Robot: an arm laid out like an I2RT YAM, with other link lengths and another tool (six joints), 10 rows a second.
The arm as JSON. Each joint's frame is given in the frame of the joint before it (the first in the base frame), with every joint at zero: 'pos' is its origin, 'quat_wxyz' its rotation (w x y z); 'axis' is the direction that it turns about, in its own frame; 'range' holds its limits. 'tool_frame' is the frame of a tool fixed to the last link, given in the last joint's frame.
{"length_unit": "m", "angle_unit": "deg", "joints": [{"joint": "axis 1", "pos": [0.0, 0.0, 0.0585], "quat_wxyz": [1.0, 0.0, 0.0, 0.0], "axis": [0.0, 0.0, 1.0], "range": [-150.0, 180.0]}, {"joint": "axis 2", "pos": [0.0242, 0.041, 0.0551], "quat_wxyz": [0.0, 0.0, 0.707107, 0.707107], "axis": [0.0, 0.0, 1.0], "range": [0.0, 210.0]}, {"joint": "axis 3", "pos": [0.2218, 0.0, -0.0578], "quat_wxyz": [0.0, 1.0, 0.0, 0.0], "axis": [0.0, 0.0, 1.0], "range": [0.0, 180.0]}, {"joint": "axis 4", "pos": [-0.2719, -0.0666, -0.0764], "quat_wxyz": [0.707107, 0.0, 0.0, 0.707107], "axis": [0.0, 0.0, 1.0], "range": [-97.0, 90.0]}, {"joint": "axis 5", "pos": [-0.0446, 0.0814, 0.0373], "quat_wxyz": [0.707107, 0.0, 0.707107, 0.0], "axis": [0.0, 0.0, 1.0], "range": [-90.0, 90.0]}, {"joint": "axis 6", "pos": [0.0, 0.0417, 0.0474], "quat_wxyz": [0.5, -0.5, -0.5, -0.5], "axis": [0.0, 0.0, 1.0], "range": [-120.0, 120.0]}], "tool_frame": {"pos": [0.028, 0.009, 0.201], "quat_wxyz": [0.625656, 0.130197, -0.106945, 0.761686]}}
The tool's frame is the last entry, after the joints.
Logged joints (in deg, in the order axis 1, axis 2, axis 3, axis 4, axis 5, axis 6), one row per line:
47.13 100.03 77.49 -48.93 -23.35 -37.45
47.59 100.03 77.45 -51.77 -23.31 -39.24
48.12 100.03 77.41 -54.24 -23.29 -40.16
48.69 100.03 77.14 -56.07 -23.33 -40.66
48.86 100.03 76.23 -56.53 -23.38 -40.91
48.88 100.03 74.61 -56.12 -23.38 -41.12
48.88 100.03 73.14 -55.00 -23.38 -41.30
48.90 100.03 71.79 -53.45 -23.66 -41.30
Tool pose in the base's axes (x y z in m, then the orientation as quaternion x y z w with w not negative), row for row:
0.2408 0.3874 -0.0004 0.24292 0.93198 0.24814 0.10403
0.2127 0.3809 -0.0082 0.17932 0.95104 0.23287 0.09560
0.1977 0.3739 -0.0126 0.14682 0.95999 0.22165 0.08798
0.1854 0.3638 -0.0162 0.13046 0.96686 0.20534 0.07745
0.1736 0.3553 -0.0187 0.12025 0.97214 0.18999 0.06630
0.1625 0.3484 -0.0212 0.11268 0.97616 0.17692 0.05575
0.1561 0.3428 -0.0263 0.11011 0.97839 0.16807 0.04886
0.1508 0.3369 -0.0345 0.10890 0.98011 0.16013 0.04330
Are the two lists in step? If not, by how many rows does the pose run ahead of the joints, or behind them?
The pose runs 2 rows behind the joints: the pose in row i belongs to the joints in row i - 2.
